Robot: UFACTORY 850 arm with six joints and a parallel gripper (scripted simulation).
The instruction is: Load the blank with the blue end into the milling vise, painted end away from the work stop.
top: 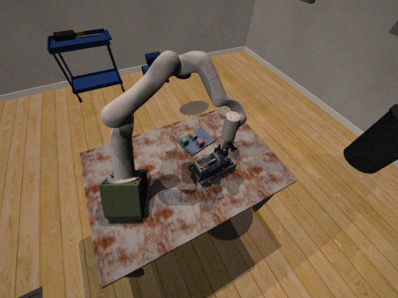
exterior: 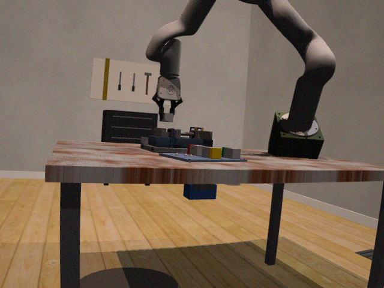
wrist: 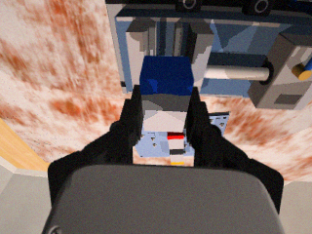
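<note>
Now: the blue-ended blank 20 mm below my hand. From my hand the other things lie so: pale rod (90 mm behind, 10 mm to the right, 90 mm below); milling vise (70 mm behind, 120 mm below); red-ended blank (80 mm behind, 220 mm to the left, 140 mm below).
</note>
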